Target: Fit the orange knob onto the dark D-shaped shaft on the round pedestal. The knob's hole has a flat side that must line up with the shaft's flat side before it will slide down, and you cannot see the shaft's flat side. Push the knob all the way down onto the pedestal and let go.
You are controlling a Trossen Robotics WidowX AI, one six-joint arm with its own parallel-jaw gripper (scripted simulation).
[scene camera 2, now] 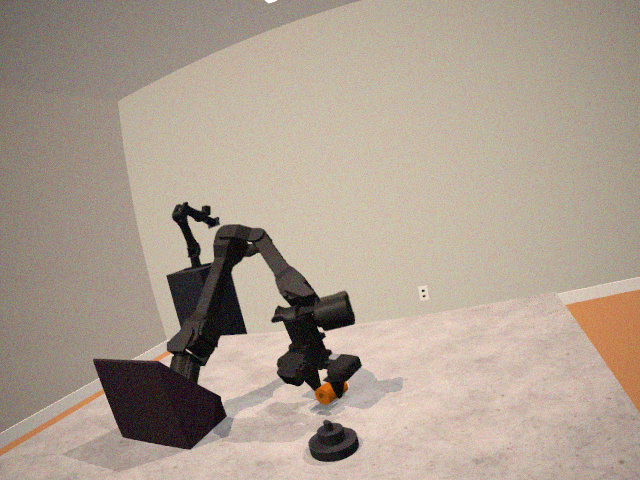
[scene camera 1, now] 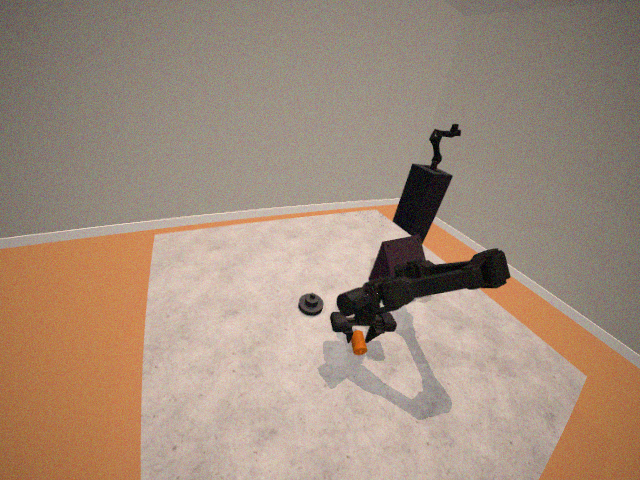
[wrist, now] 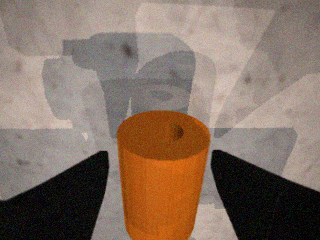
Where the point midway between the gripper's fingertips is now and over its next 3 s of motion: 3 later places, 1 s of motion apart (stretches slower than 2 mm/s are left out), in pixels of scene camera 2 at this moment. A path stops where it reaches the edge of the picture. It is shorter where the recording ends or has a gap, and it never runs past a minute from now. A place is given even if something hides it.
My gripper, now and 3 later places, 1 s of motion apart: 330, 395; 330, 388; 333, 381; 337, 377
